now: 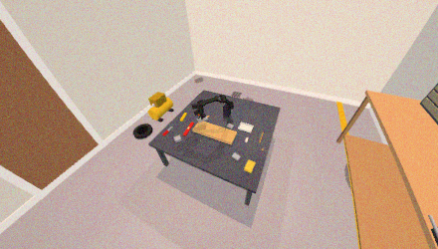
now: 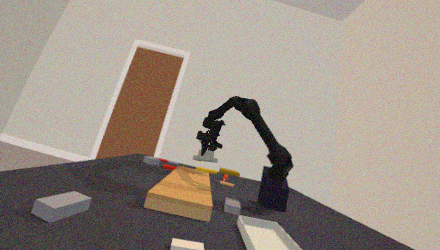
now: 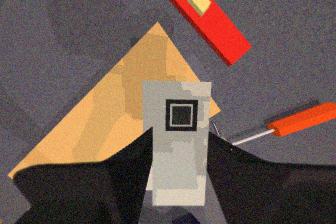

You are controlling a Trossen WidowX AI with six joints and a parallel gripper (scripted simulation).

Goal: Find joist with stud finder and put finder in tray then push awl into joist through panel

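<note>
My gripper tip is 20 mm short of the square light, 20 mm to the left of it and 30 mm below it. From my gripper tip the other things lie so: grey stud finder 10 mm ahead, 10 mm to the right, 20 mm above; then awl 130 mm behind, 50 mm to the right, 120 mm below; then red bar 130 mm ahead, 120 mm to the right, 120 mm below.
</note>
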